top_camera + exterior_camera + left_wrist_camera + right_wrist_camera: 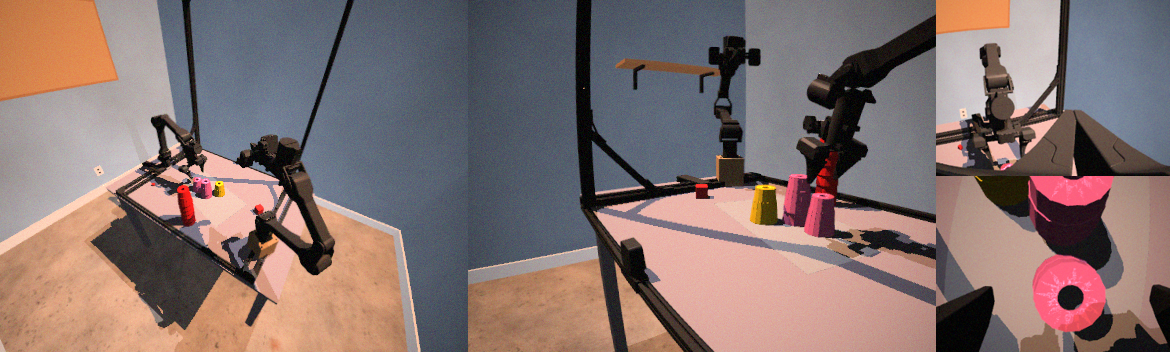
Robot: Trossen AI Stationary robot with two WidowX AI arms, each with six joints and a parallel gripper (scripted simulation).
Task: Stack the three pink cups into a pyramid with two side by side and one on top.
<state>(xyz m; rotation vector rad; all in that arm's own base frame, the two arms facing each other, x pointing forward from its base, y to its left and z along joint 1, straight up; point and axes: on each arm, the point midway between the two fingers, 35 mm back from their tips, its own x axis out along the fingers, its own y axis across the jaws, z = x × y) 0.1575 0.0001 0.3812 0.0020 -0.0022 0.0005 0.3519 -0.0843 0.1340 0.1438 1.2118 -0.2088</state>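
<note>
The yellow cup lies 440 mm below my left hand, 280 mm to the right of it and 60 mm behind it. Round my left hand: red block: 470 mm below, 130 mm behind; then pale mat: 490 mm below, 320 mm to the right, 10 mm behind.
</note>
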